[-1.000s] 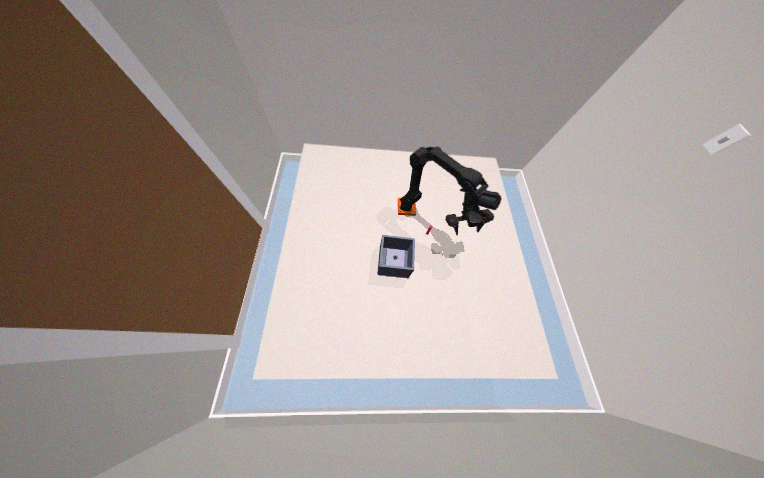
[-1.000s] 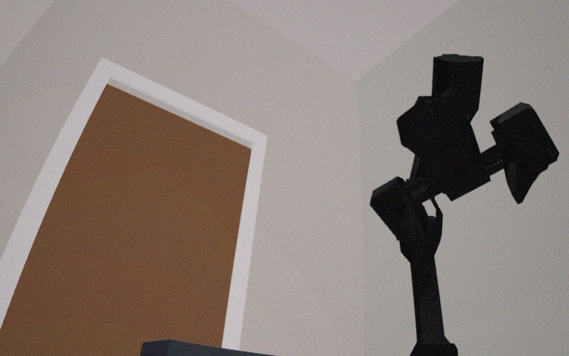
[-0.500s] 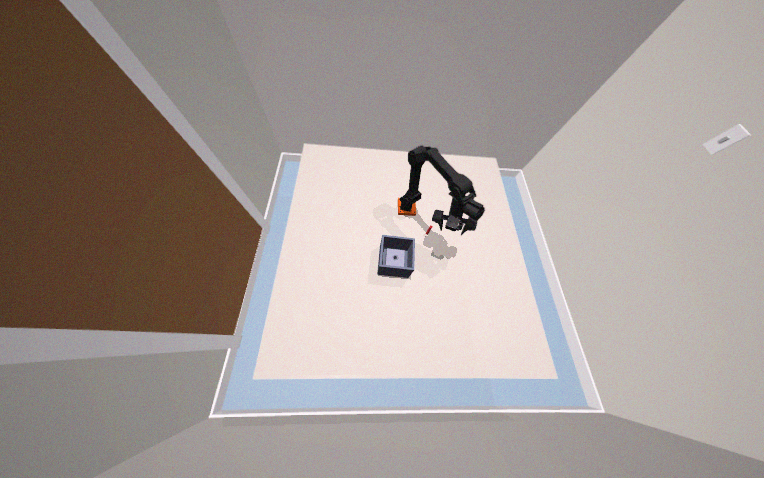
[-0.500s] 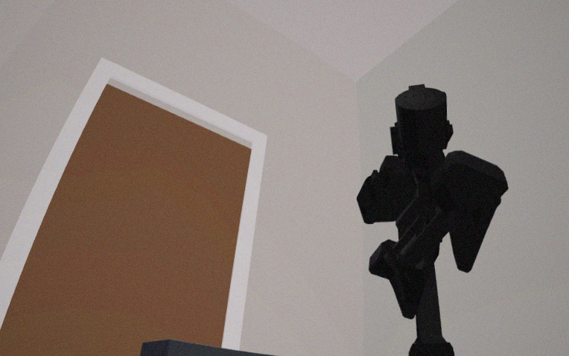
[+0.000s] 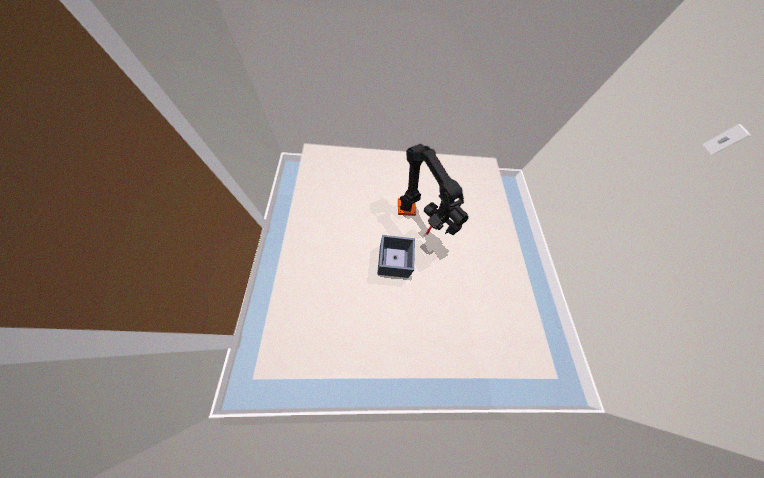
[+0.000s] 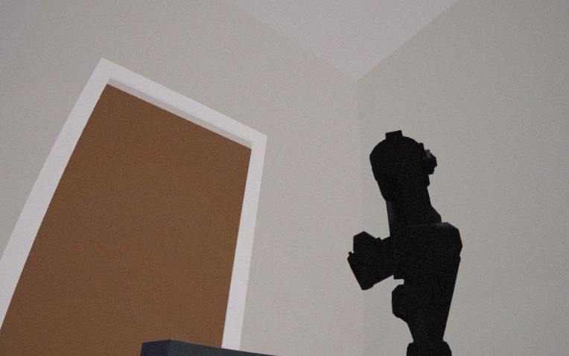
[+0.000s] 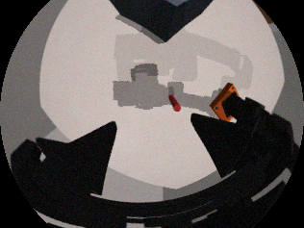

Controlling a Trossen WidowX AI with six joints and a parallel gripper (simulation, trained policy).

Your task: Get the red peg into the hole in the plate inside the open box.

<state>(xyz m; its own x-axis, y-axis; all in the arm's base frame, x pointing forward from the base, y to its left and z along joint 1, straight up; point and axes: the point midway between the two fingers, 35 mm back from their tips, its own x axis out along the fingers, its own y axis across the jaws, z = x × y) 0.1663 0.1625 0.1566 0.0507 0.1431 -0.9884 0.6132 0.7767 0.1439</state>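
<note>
My gripper tip is now 30 mm past the red peg, 20 mm to the left of it and 100 mm above it. Also, from my gripper tip: pale plate: 170 mm ahead, 180 mm to the right, 100 mm below.
</note>
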